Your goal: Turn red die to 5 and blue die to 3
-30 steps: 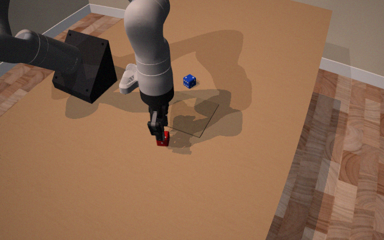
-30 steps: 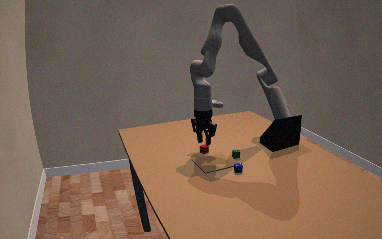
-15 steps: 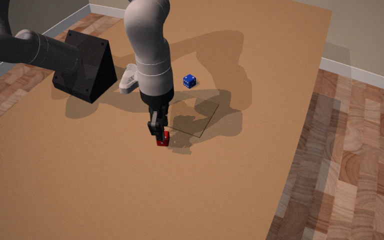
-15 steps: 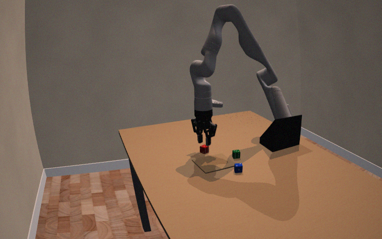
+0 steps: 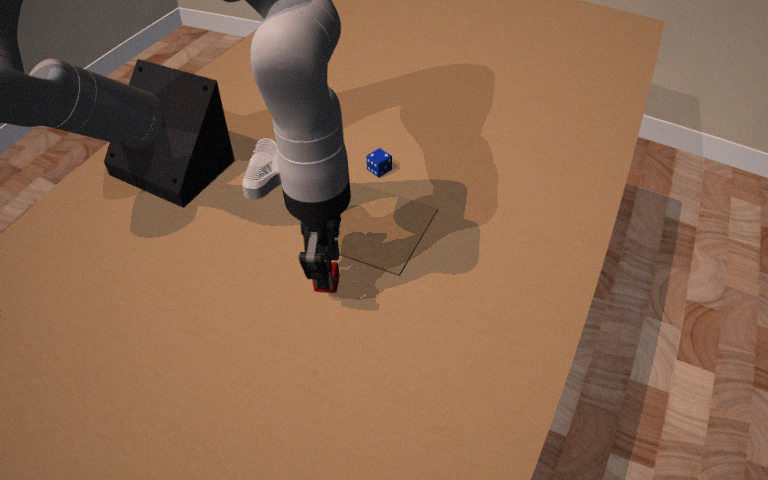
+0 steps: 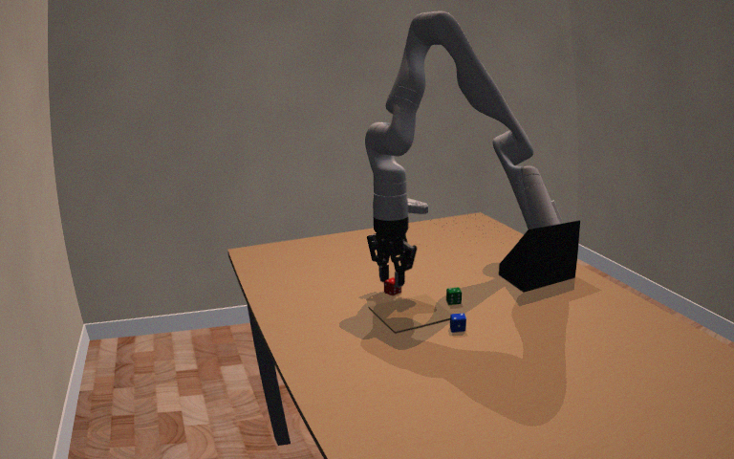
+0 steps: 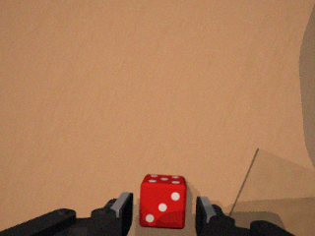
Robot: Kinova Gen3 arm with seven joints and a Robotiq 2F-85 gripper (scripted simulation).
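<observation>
My gripper is now 3 cm above the red die. Round my hand: thin tan mat: 12 cm to the left, 4 cm below, 1 cm behind; blue die: 23 cm to the left, 8 cm behind, 3 cm below; green die: 12 cm behind, 10 cm to the left, 3 cm below.
</observation>
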